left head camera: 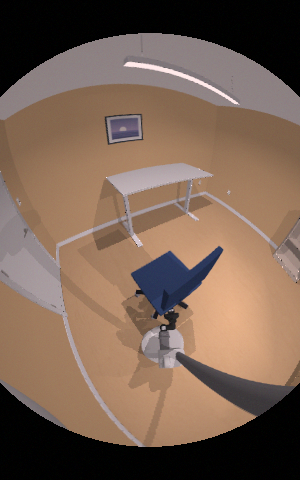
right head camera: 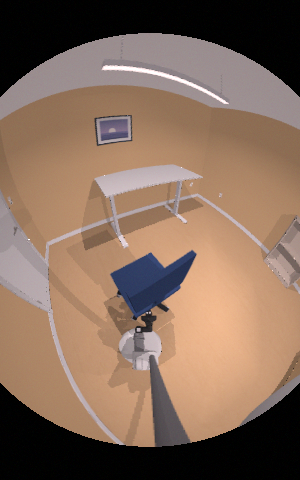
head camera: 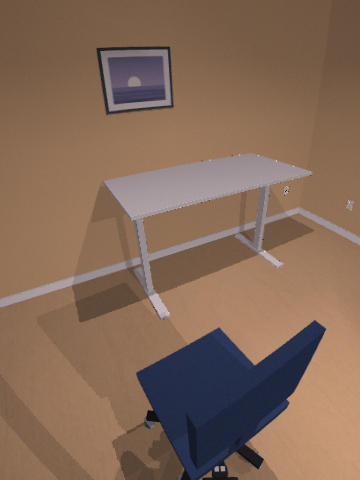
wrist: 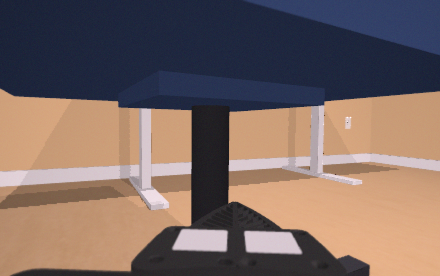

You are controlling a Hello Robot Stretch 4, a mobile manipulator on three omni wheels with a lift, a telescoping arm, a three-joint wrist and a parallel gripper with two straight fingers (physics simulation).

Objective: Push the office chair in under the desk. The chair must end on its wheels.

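Frame: origin at the robot's base, x right, y back, z down, level; metres.
Seen in the pictures: gripper, fingertip midpoint: (wrist: pixel 234 222).
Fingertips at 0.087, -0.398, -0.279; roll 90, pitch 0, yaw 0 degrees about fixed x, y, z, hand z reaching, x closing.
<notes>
Pixels of each thing's middle, then the offset from my fingertips to it, as dx, dy, dz. "*": a spot on its surface instead. Level surfaces: height alone.
- blue office chair, surface spot: (head camera: pixel 192 372) (right head camera: pixel 136 273) * -0.103, -0.277, -0.163
- desk, surface height: dz -0.644
- seat underside, surface spot: (wrist: pixel 150 45) * -0.049, +0.009, -0.103
- black post, surface spot: (wrist: pixel 210 160) * -0.030, -0.175, -0.015
- desk's left leg, surface spot: (wrist: pixel 145 150) * -0.470, -1.259, +0.078
- right leg, surface spot: (wrist: pixel 317 140) * +0.600, -1.854, +0.045
The blue office chair (head camera: pixel 192 372) (left head camera: pixel 162 272) (right head camera: pixel 134 271) stands upright in front of the desk (head camera: pixel 210 185) (left head camera: pixel 157 177) (right head camera: pixel 145 178), apart from it. Its seat faces the desk at an angle and its backrest is on my side. Some dark base legs and casters show below the seat. In the wrist view the seat underside (wrist: pixel 150 45) fills the top, with the black post (wrist: pixel 210 160) below. My gripper (wrist: pixel 234 222) (head camera: pixel 219 467) (left head camera: pixel 172 313) (right head camera: pixel 148 314) is shut and empty, low behind the chair, its tips in line with the post. Whether they touch it, I cannot tell.
The desk's left leg (wrist: pixel 145 150) and right leg (wrist: pixel 317 140) have long feet on the floor. A wall runs behind the desk. A grey door (left head camera: pixel 27 270) is at the left and a shelf unit (right head camera: pixel 271 262) at the right.
</notes>
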